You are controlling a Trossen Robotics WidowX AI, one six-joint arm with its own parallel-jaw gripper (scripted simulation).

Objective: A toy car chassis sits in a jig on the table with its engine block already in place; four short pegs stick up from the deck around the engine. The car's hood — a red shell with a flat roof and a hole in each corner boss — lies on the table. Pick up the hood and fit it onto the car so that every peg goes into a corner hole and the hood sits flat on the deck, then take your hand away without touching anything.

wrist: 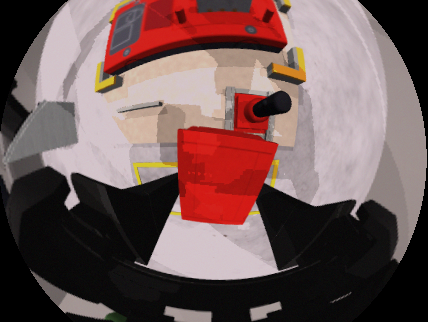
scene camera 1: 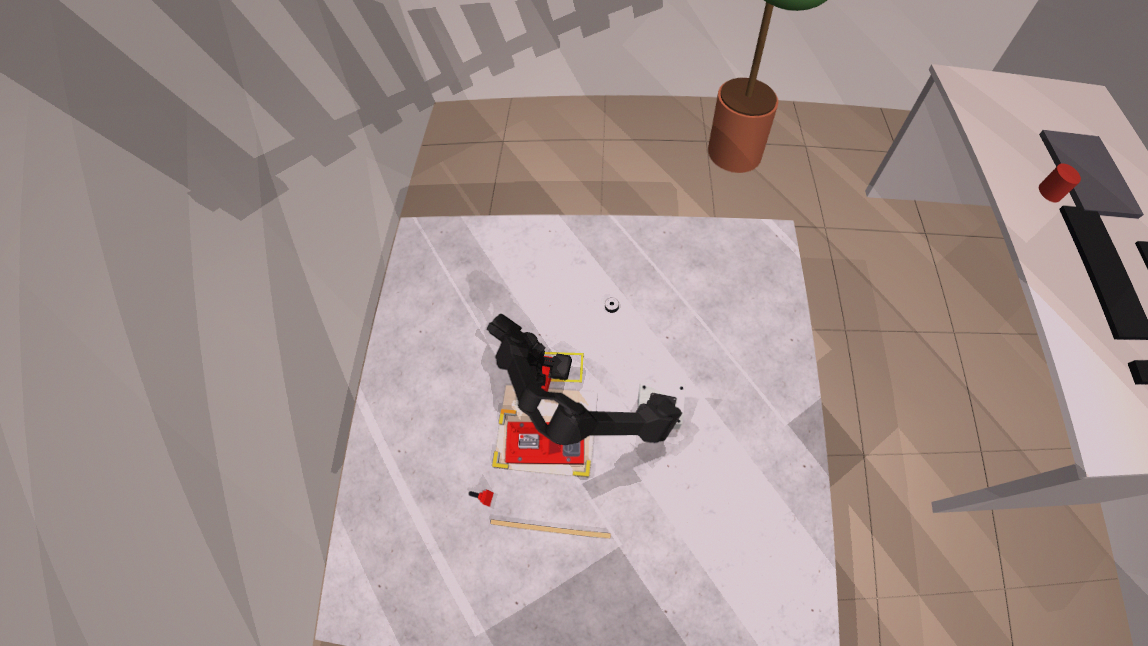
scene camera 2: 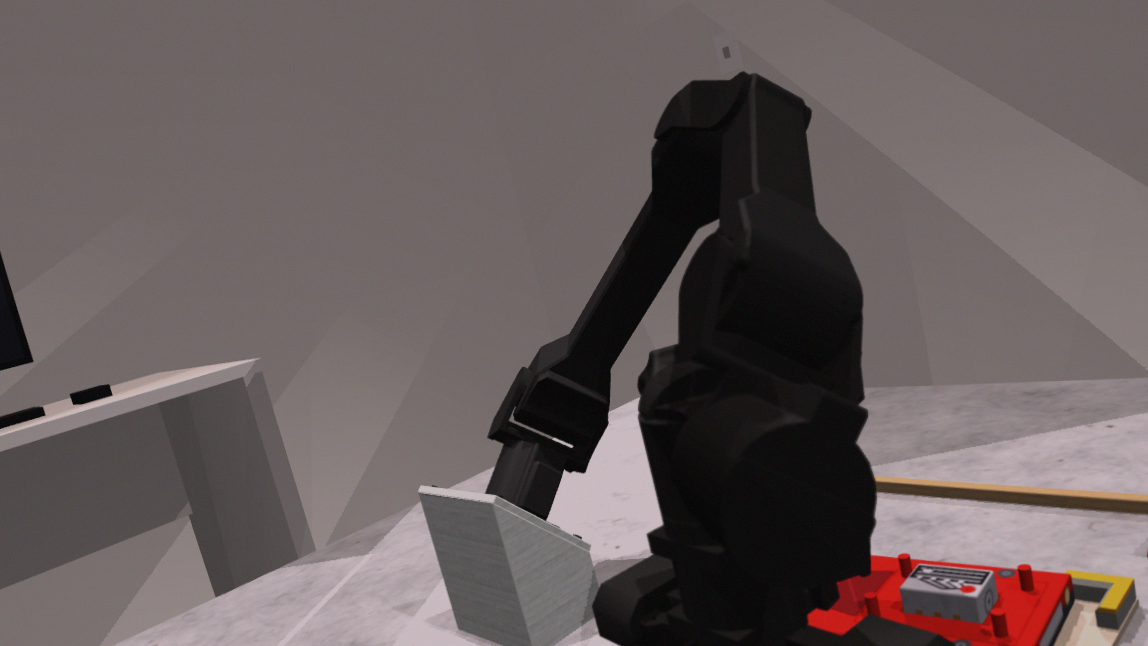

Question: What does the gripper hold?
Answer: A red hood.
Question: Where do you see a red hood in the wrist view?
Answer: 220, 172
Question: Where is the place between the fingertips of the gripper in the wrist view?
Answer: At 219, 181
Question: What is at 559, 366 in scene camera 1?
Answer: The gripper.
